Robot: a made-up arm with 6 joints. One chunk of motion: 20 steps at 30 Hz.
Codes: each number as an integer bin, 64 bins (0 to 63) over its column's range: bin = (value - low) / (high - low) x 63, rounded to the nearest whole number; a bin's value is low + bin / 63 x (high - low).
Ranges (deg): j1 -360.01..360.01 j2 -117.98..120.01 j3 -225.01..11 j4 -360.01..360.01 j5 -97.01..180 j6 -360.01..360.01
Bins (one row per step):
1: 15 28 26 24 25 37
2: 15 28 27 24 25 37
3: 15 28 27 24 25 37
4: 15 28 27 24 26 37
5: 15 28 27 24 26 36
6: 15 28 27 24 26 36
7: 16 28 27 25 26 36
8: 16 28 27 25 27 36
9: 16 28 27 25 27 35
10: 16 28 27 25 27 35
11: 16 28 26 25 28 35
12: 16 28 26 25 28 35
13: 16 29 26 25 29 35
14: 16 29 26 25 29 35
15: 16 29 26 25 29 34
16: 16 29 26 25 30 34
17: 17 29 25 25 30 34
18: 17 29 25 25 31 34
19: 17 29 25 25 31 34
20: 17 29 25 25 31 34
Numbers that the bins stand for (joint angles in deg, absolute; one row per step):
1: -188.58 -12.21 -127.61 -85.72 12.91 62.86
2: -188.58 -12.21 -123.86 -85.72 12.91 62.86
3: -188.58 -12.21 -123.86 -85.72 12.91 62.86
4: -188.58 -12.21 -123.86 -85.72 17.31 62.86
5: -188.58 -12.21 -123.86 -85.72 17.31 51.43
6: -188.58 -12.21 -123.86 -85.72 17.31 51.43
7: -177.15 -12.21 -123.86 -74.29 17.31 51.43
8: -177.15 -12.21 -123.86 -74.29 21.71 51.43
9: -177.15 -12.21 -123.86 -74.29 21.71 40.00
10: -177.15 -12.21 -123.86 -74.29 21.71 40.00
11: -177.15 -12.21 -127.61 -74.29 26.11 40.00
12: -177.15 -12.21 -127.61 -74.29 26.11 40.00
13: -177.15 -8.43 -127.61 -74.29 30.50 40.00
14: -177.15 -8.43 -127.61 -74.29 30.50 40.00
15: -177.15 -8.43 -127.61 -74.29 30.50 28.57
16: -177.15 -8.43 -127.61 -74.29 34.90 28.57
17: -165.72 -8.43 -131.36 -74.29 34.90 28.57
18: -165.72 -8.43 -131.36 -74.29 39.30 28.57
19: -165.72 -8.43 -131.36 -74.29 39.30 28.57
20: -165.72 -8.43 -131.36 -74.29 39.30 28.57

